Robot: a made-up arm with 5 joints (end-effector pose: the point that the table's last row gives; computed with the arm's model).
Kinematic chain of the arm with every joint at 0, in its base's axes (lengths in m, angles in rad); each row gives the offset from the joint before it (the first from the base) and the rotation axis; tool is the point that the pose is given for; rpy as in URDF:
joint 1: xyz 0 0 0.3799 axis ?
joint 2: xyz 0 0 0 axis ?
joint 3: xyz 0.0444 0 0.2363 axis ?
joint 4: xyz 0.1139 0 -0.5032 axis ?
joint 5: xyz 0.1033 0 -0.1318 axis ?
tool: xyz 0 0 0 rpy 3.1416 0 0
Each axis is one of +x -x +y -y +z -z.
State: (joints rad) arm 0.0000 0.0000 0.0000 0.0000 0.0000
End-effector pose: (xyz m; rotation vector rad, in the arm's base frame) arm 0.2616 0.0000 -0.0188 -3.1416 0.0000 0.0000
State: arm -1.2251 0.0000 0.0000 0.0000 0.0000
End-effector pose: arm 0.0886 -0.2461 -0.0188 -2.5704 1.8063 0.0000
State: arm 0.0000 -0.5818 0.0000 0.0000 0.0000
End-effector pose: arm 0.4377 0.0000 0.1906 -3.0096 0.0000 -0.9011
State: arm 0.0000 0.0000 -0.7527 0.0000 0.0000
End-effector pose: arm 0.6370 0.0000 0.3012 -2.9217 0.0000 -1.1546
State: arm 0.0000 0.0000 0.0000 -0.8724 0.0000
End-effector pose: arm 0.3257 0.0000 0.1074 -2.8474 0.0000 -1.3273
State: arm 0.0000 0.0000 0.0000 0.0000 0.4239
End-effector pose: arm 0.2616 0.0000 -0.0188 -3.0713 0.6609 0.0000
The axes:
joint 1: +z
joint 2: +y
joint 3: +y
joint 4: +y
joint 5: -z

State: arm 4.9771 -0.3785 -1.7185 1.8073 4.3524
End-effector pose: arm 0.1226 -0.4522 0.8703 2.7142 0.8765 -0.0198
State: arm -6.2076 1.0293 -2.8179 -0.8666 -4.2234
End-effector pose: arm 0.6605 0.0500 0.8484 -0.2774 0.4246 -0.9856
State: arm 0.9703 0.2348 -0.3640 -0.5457 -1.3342
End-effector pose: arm 0.2480 0.3622 0.0767 1.1609 2.6099 0.9857
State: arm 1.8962 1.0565 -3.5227 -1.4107 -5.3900
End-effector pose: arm -0.0922 0.2731 0.9499 0.6480 0.3553 -0.3361
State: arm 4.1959 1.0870 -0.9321 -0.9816 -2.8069
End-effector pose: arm -0.2132 -0.3754 -0.0775 2.3252 0.8747 -0.8373
